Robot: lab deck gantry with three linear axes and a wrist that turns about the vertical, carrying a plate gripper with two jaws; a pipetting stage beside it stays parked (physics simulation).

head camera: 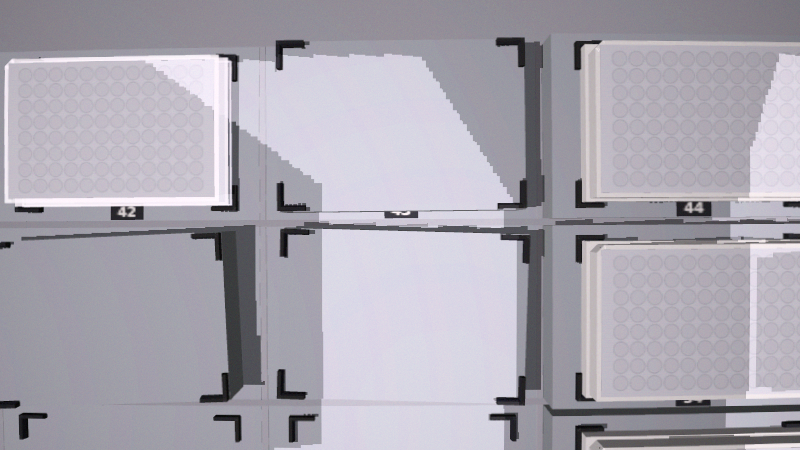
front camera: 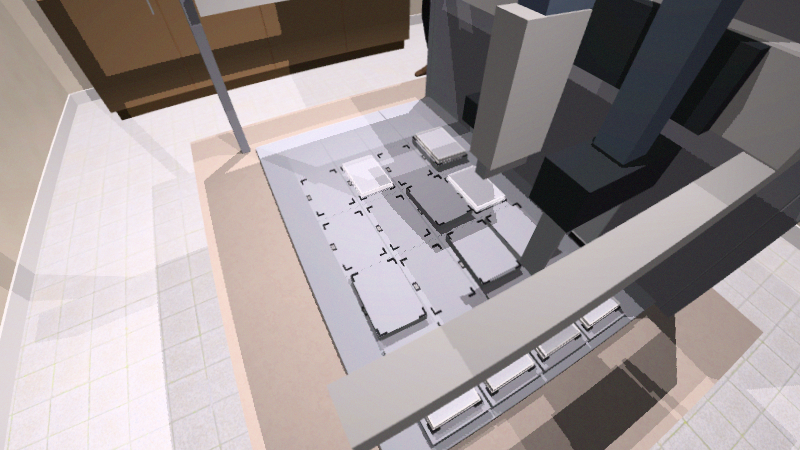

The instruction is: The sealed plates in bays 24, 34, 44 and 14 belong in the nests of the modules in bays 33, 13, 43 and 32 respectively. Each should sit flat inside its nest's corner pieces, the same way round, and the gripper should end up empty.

I see my gripper (front camera: 555,255), a module (head camera: 135,319), a module (front camera: 391,304), a module (head camera: 393,315) and a module (head camera: 381,125).
